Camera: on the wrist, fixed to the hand. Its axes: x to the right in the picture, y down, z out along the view.
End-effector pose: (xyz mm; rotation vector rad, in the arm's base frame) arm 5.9 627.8 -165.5 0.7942 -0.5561 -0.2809
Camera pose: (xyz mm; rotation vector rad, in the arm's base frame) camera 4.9 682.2 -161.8 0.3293 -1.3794 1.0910
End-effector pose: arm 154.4 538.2 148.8 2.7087 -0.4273 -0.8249
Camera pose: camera 145.2 515.5 197.6 1.4684 -2.2586 -0.6743
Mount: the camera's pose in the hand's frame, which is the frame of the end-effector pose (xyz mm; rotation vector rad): -23.3 39.4 -29.7 0.2121 -0.3552 1.5402
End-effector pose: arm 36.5 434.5 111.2 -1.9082 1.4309 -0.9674
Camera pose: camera -13.6 445.7 92.6 -0.3695 1.8230 0.0096
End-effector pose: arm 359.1 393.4 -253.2 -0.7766 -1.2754 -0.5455
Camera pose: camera 401.9 394.3 -287.1 -1.4178 -0.6814 0.9803
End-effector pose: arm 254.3 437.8 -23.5 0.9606 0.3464 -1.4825
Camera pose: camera 298.5 467.6 -11.7 0.7388 -0.7210 -0.2140
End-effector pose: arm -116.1 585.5 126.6 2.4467 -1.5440 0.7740
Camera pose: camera -168.7 597.4 134.8 -0.7000 2.4304 -0.4003
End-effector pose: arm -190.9 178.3 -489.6 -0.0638 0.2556 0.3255
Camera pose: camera -232.1 205.3 -513.1 0.4283 -0.0697 1.8162
